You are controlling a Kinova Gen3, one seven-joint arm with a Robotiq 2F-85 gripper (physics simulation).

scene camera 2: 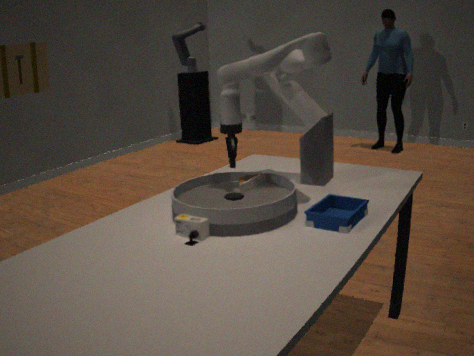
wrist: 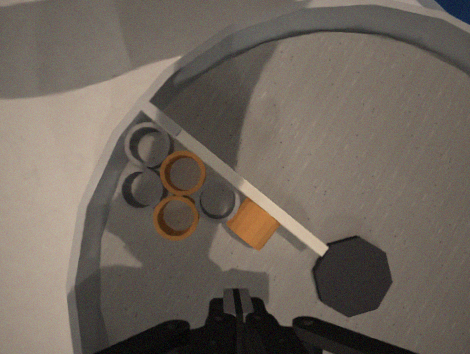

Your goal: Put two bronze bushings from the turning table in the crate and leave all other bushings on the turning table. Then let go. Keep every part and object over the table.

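Frame: origin at the arm's base, x left, y back, z up, level; metres.
Where they show: gripper, between the fingertips: (scene camera 2: pixel 232 167) (wrist: pixel 235 306); arm's base, origin of its link: (scene camera 2: pixel 318 123).
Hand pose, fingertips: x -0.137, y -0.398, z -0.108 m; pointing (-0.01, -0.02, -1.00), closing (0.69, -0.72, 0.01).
Each offset is from my fingertips to the top centre of the thing. "spot": to the spot under its first point.
Two upright bronze bushings, one @[dx +0.030, dy +0.076, dz -0.053 m] (wrist: pixel 164 175) near the bar and one @[dx +0.004, dy +0.057, dz -0.053 m] (wrist: pixel 157 219) beside it, stand on the turning table (scene camera 2: pixel 250 217) (wrist: pixel 89 260). A third bronze bushing @[dx +0.039, dy +0.012, dz -0.047 m] (wrist: pixel 254 225) lies on its side against the divider bar. Grey bushings @[dx +0.028, dy +0.107, dz -0.053 m] (wrist: pixel 130 146) @[dx +0.002, dy +0.089, dz -0.053 m] (wrist: pixel 127 189) @[spot: dx +0.022, dy +0.049, dz -0.079 m] (wrist: pixel 202 204) stand close around the upright bronze ones. My gripper (scene camera 2: pixel 232 166) (wrist: pixel 235 306) is shut and empty, above the turning table, apart from the bushings. The blue crate @[dx +0.405, dy +0.022, dz -0.081 m] (scene camera 2: pixel 325 221) stands right of the turning table in the scene view; its corner @[spot: dx +0.336, dy -0.003, dz -0.117 m] (wrist: pixel 459 7) shows in the wrist view. No bushing shows in it.
A pale divider bar @[spot: dx +0.057, dy +0.007, dz -0.044 m] (wrist: pixel 280 212) runs from the turning table's wall to the dark hub @[dx +0.062, dy -0.078, dz -0.070 m] (wrist: pixel 353 276) (scene camera 2: pixel 234 196). A white box @[dx +0.080, dy -0.311, dz -0.073 m] (scene camera 2: pixel 191 227) with a small black part @[spot: dx +0.112, dy -0.344, dz -0.116 m] (scene camera 2: pixel 192 237) stands at the turning table's front. The arm's grey pedestal (scene camera 2: pixel 316 152) stands behind the crate.
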